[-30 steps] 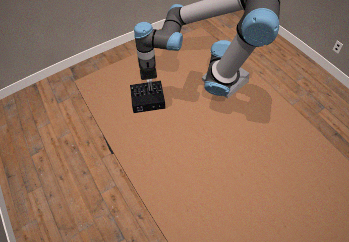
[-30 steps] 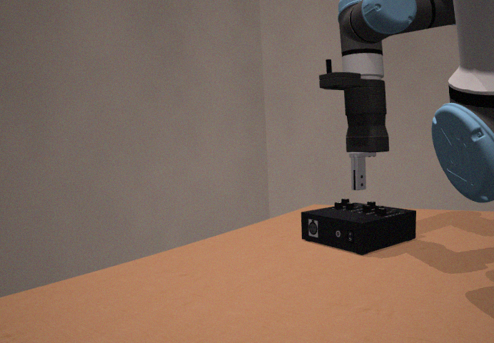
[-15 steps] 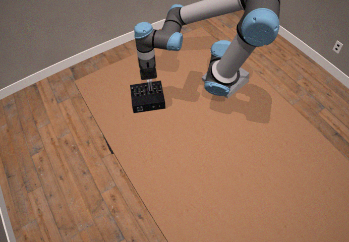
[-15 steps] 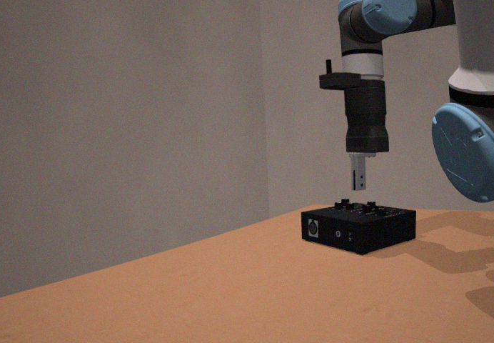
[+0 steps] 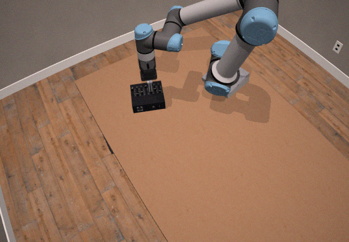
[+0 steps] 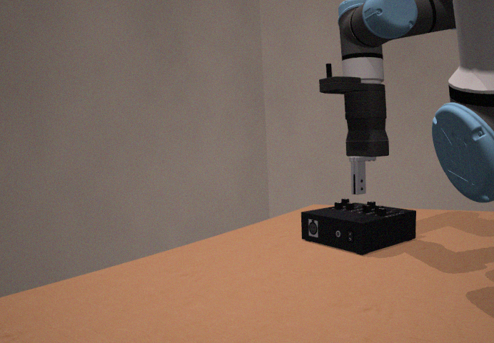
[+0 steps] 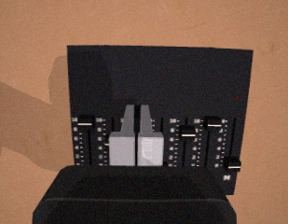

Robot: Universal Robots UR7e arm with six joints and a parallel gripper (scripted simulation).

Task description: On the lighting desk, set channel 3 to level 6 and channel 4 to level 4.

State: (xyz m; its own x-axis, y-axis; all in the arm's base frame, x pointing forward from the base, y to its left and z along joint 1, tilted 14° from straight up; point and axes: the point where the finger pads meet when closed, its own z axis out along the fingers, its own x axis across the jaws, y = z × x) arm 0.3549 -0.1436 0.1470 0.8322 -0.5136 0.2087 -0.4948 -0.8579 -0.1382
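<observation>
Now: hand 1 cm past the channel 3 fader cap, 2 cm to the left of it and 4 cm above it. Also, from my hand: channel 2 fader cap: 3 cm behind, 1 cm to the right, 4 cm below; then master fader cap: 5 cm ahead, 9 cm to the right, 4 cm below; then channel 1 fader cap: 4 cm behind, 1 cm to the left, 4 cm below.
</observation>
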